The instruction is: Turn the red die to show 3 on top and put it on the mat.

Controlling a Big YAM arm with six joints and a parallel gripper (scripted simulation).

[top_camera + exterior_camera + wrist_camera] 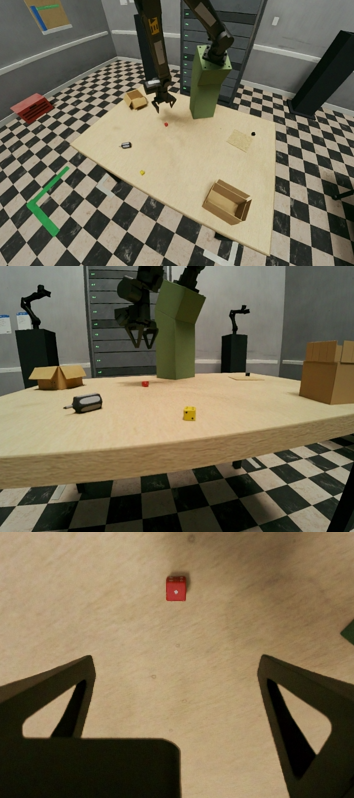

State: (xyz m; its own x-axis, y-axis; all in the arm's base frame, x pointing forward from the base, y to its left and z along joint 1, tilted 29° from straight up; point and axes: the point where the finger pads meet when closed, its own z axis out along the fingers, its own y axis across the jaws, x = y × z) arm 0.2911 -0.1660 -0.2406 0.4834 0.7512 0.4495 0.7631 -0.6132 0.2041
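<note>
My hand is 14 cm above the red die. Also, from my hand: black-handled tool: 28 cm ahead, 16 cm to the right, 13 cm below; yellow die: 38 cm ahead, 14 cm below, 5 cm to the left; tan mat: 51 cm to the left, 15 cm below, 8 cm behind.
</note>
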